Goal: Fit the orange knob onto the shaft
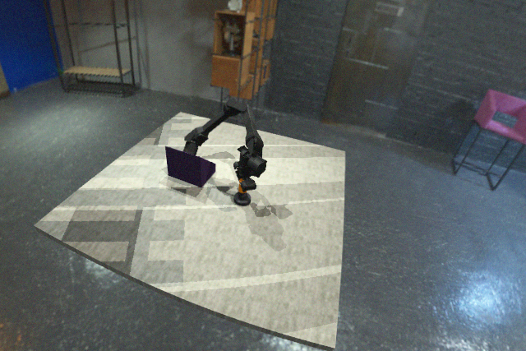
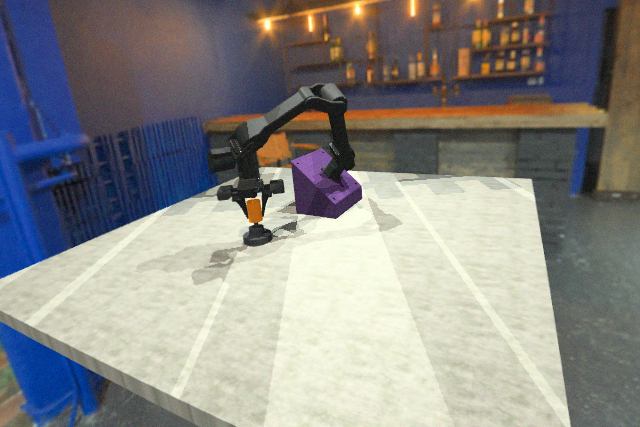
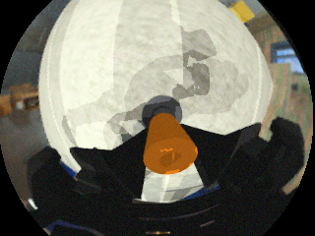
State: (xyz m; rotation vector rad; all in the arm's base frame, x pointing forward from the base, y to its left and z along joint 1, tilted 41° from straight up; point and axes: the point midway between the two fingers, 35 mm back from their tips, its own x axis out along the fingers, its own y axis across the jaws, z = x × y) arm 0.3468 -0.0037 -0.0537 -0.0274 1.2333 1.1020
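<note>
The pedestal is 4 cm below my gripper tip. From my gripper tip the other things lie so: orange knob: 2 cm above.
</note>
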